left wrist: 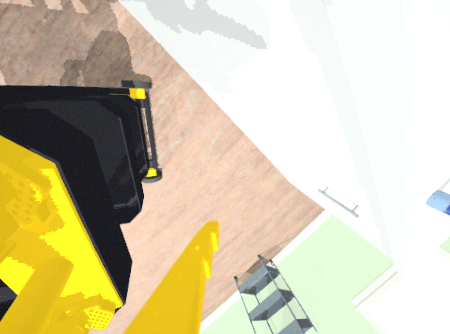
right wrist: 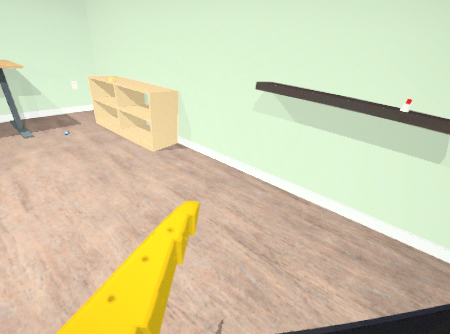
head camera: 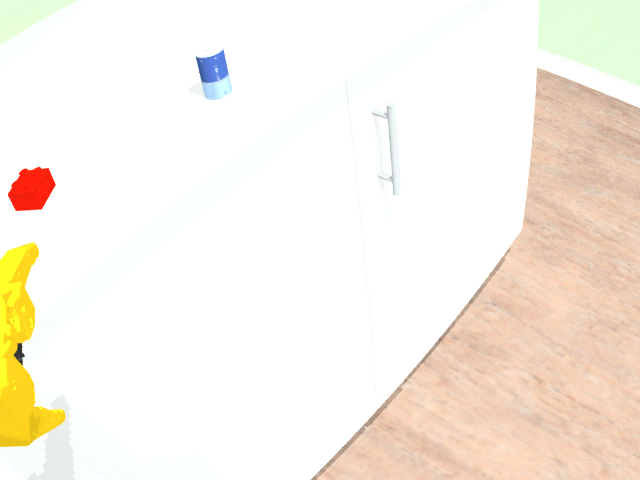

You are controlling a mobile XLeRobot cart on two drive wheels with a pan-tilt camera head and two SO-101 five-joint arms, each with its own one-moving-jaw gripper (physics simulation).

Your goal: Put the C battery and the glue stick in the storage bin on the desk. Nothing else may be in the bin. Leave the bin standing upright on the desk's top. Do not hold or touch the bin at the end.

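Frame: origin at the left arm's base, x right, y ahead, z up, level; metres.
Seen in the pictures: left hand at its tool point: (left wrist: 218, 232) (head camera: 58, 411); right hand at its tool point: (right wrist: 197, 214); right arm's base at its link origin: (left wrist: 85, 317).
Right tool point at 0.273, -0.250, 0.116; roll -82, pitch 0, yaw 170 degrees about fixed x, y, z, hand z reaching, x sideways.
A point is followed by its place in that frame, as x, y, z.
The blue and light-blue cylinder (head camera: 214, 74) @(0.037, 0.523, 0.162) (left wrist: 440, 201) @(0.030, 0.523, 0.146), which looks like the C battery, stands upright on the white cabinet top. A small white thing with a red end (right wrist: 406, 105) @(-0.763, -1.009, 0.106), possibly the glue stick, stands on the dark wall shelf. The storage bin does not show. My left gripper (left wrist: 212, 232) is open and empty; one notched jaw shows in the left wrist view, over the floor and apart from the cylinder. My right gripper (right wrist: 192, 212) is fully open, one notched jaw showing, over the floor.
A red brick (head camera: 32, 189) @(-0.112, 0.403, 0.154) lies on the white cabinet (head camera: 268, 248) @(0.050, 0.519, -0.053), which has a bar handle (head camera: 394, 149) @(0.197, 0.641, -0.030). A grey rack (left wrist: 272, 304) @(2.054, 1.114, -0.378) stands by the wall. A wooden shelf unit (right wrist: 165, 120) @(0.584, -2.241, -0.462), a desk edge (right wrist: 9, 64) @(2.078, -2.383, -0.055) and a small blue thing (right wrist: 66, 133) @(1.743, -2.421, -0.753) on the floor show.
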